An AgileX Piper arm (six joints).
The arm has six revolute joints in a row. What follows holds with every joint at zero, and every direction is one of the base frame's. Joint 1 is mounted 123 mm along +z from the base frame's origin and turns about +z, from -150 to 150 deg. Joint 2 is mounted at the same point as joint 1 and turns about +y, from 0 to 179.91 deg. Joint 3 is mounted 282.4 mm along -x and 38.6 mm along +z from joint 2 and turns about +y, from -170 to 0 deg. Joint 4 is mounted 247.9 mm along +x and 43.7 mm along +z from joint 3 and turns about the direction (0.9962, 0, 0.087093), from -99.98 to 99.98 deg. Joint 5 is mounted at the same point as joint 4 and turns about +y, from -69.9 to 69.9 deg. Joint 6 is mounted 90.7 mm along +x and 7.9 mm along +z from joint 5 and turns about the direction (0.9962, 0, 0.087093), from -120 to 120 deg. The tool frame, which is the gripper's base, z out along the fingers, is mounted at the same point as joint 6; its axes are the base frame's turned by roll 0, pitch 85.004 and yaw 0 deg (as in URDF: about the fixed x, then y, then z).
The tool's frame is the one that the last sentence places.
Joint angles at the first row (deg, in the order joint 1, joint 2, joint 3, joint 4, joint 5, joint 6):
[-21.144 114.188 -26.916 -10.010 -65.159 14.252]
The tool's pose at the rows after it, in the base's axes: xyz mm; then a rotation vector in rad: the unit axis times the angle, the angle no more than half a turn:
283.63, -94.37, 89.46, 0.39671, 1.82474, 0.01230
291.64, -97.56, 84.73, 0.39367, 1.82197, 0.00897
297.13, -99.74, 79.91, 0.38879, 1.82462, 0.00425
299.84, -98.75, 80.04, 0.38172, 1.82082, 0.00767
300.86, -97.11, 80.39, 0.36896, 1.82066, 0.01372
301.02, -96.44, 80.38, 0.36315, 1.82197, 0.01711
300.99, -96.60, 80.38, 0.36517, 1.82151, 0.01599
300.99, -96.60, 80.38, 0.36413, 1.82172, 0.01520
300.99, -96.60, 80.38, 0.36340, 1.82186, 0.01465
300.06, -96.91, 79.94, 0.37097, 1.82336, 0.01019
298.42, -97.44, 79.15, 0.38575, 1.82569, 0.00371
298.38, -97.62, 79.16, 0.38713, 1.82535, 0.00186
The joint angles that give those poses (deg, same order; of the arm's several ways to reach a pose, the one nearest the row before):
[-21.119 115.453 -28.417 -9.873 -65.160 14.198]
[-21.121 117.319 -30.479 -9.816 -65.158 14.011]
[-21.121 118.893 -31.959 -9.778 -65.159 13.631]
[-20.775 119.103 -32.469 -9.776 -65.159 13.634]
[-20.543 119.103 -32.578 -10.203 -65.220 13.581]
[-20.494 119.103 -32.578 -10.493 -65.219 13.581]
[-20.492 119.104 -32.578 -10.375 -65.221 13.581]
[-20.492 119.104 -32.578 -10.375 -65.220 13.516]
[-20.493 119.104 -32.578 -10.376 -65.221 13.470]
[-20.492 119.102 -32.393 -9.940 -65.220 13.409]
[-20.492 119.103 -32.071 -9.188 -65.220 13.409]
[-20.493 119.102 -32.070 -9.062 -65.219 13.358]

